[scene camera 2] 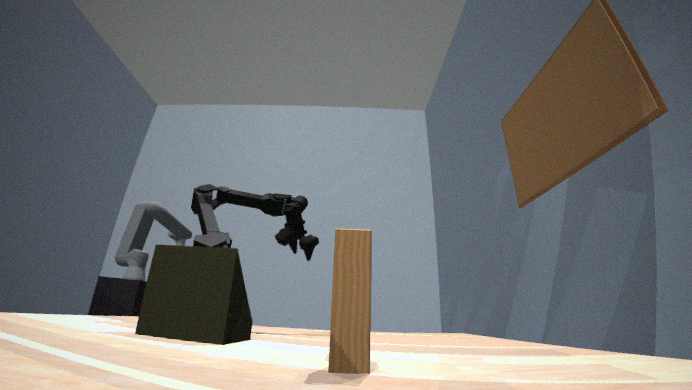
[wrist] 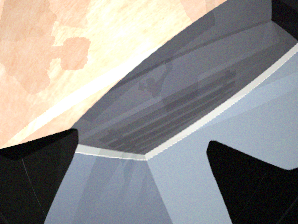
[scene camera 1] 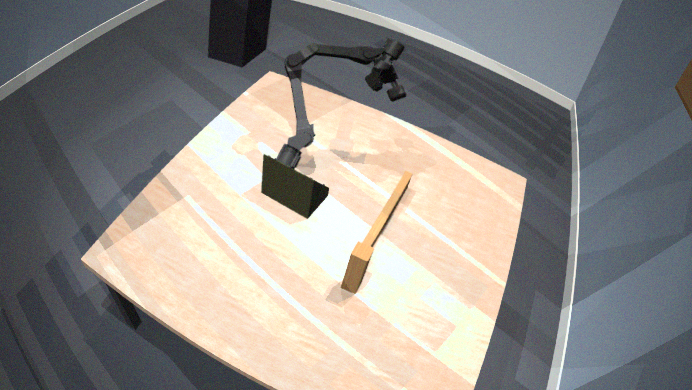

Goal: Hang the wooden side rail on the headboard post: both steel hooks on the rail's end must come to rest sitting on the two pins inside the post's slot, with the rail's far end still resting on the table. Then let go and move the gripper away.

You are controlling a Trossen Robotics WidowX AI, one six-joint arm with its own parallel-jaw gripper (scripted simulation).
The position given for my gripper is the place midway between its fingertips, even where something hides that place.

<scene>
My gripper (scene camera 2: 301, 256) is open and holds nothing. I also see a wooden side rail (scene camera 1: 375, 232) and a wooden headboard post (scene camera 1: 360, 257).
My gripper shows as well in the wrist view (wrist: 145, 142). Scene camera 2 does not show the wooden side rail, which is hidden by the wooden headboard post. The wrist view misses the wooden side rail: it is out of frame.
</scene>
